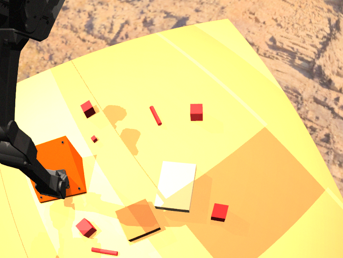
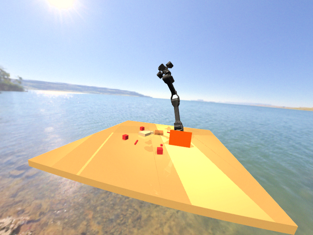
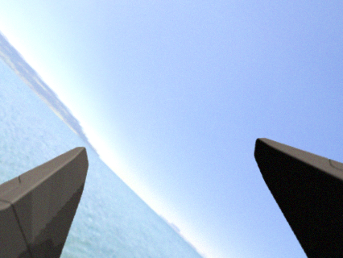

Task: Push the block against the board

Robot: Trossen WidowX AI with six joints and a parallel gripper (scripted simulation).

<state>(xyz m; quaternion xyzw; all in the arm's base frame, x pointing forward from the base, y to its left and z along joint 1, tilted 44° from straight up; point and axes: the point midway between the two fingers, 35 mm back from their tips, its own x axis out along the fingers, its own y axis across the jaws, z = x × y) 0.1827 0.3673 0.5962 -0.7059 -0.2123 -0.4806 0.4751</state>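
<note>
My gripper tip is 72 cm above the square block, 2 cm to the right of it and 2 cm past it. Round my gripper tip: board: 72 cm below, 11 cm to the left, 11 cm ahead.
</note>
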